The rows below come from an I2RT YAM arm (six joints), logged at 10 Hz.
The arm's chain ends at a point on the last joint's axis. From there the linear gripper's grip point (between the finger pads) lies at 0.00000 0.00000 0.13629 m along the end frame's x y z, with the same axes.
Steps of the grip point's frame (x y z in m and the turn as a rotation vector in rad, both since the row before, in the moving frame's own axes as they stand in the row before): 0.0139 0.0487 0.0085 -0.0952 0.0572 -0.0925; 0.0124 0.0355 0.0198 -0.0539 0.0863 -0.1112; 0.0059 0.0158 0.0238 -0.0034 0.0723 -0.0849; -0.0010 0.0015 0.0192 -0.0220 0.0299 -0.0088; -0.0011 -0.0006 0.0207 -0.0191 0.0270 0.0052; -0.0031 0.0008 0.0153 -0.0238 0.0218 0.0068
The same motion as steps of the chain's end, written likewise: 0.0055 0.0361 0.0093 -0.0952 0.0572 -0.0925; 0.0003 0.0288 0.0205 -0.0539 0.0863 -0.1112; -0.0040 0.0158 0.0242 -0.0034 0.0723 -0.0849; -0.0051 -0.0015 0.0193 -0.0220 0.0299 -0.0088; -0.0048 -0.0032 0.0208 -0.0191 0.0270 0.0052; -0.0061 -0.0025 0.0154 -0.0238 0.0218 0.0068
